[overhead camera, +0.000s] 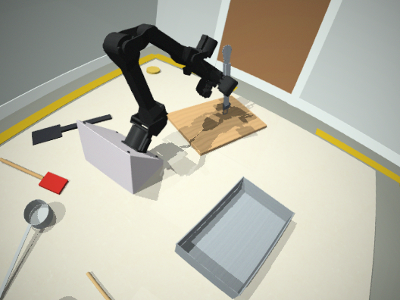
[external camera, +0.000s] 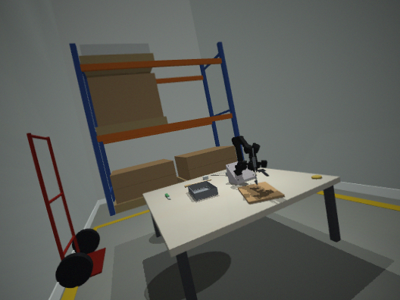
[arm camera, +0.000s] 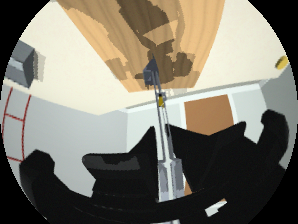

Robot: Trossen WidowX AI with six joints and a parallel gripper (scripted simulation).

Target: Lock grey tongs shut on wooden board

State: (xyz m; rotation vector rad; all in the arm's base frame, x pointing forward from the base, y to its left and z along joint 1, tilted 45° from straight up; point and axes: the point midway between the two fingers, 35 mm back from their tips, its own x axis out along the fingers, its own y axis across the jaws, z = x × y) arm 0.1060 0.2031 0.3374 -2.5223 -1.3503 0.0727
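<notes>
Right now the wooden board is 1 cm behind my gripper tip, 2 cm to the right of it and 15 cm below it. Round my gripper tip: roasting tin 26 cm ahead, 44 cm to the right, 13 cm below; yellow disc 47 cm behind, 14 cm to the left, 15 cm below; black spatula 45 cm behind, 43 cm to the right, 16 cm below.
</notes>
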